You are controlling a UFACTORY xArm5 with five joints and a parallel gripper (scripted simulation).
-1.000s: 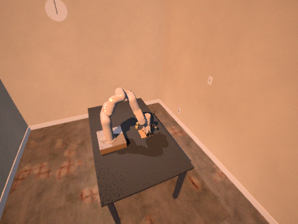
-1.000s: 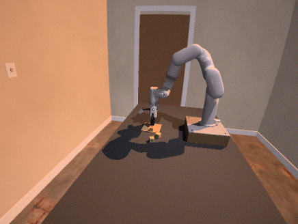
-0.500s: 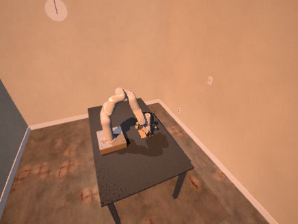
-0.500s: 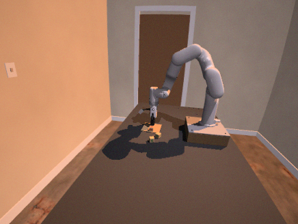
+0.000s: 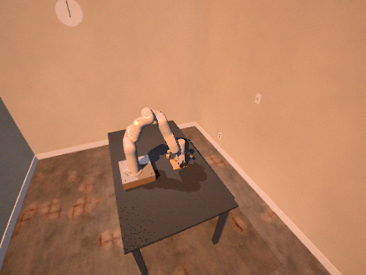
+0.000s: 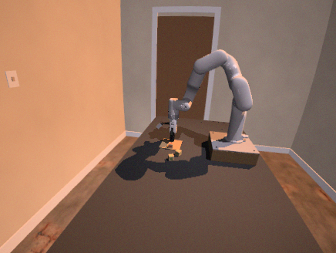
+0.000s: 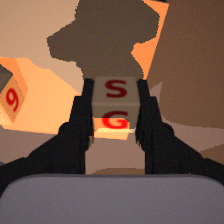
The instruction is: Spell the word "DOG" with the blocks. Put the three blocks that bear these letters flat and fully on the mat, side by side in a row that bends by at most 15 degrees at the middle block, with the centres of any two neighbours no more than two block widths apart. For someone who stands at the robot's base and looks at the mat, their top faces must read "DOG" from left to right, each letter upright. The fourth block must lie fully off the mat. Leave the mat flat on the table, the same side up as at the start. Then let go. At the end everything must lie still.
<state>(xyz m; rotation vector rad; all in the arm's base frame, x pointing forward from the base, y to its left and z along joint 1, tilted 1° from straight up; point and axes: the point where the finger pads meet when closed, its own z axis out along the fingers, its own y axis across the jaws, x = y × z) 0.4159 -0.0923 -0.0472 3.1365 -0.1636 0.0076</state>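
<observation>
My gripper is now 1 cm short of the orange mat, 5 cm to the right of it and 3 cm above it.
</observation>
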